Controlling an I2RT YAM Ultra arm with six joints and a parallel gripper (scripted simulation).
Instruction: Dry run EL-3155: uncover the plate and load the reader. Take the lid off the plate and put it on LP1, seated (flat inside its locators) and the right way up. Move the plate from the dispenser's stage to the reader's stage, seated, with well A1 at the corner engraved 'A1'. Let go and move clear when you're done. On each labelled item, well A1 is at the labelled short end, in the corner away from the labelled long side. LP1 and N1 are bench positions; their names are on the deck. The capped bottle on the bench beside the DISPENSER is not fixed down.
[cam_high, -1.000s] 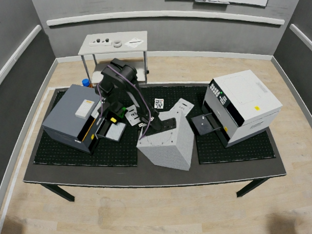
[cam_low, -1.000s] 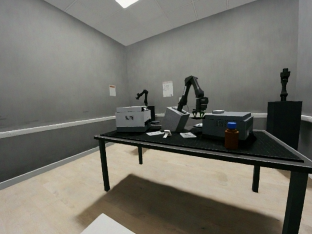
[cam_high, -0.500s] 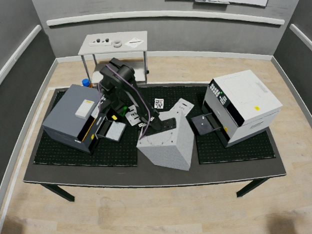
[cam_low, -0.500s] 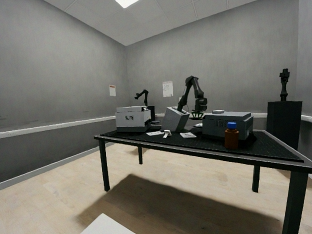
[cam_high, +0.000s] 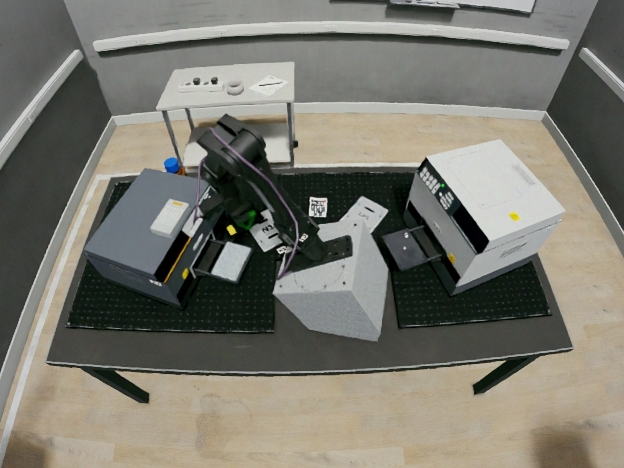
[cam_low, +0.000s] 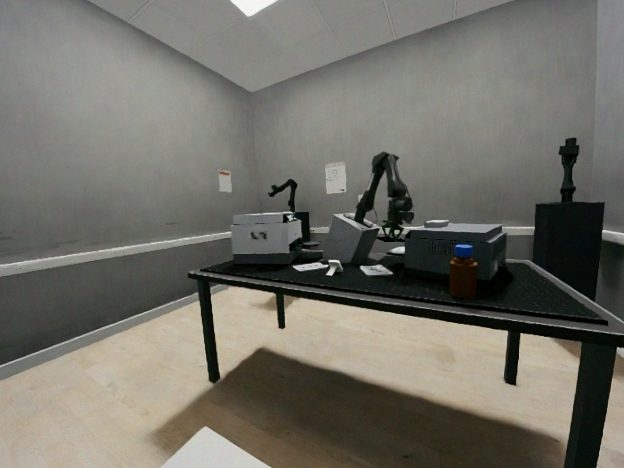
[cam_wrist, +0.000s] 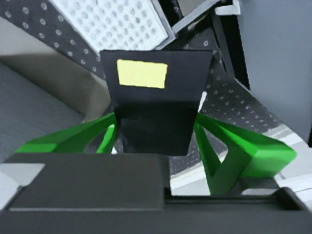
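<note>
Right now the LP1 pad is 14 cm ahead of my hand, 43 cm to the right of it and 16 cm below it. From my hand the other things lie so: dark lid (right at my hand); then well plate (11 cm behind, 4 cm to the left, 8 cm below); then capped brown bottle (27 cm ahead, 31 cm to the left, 5 cm below).
</note>
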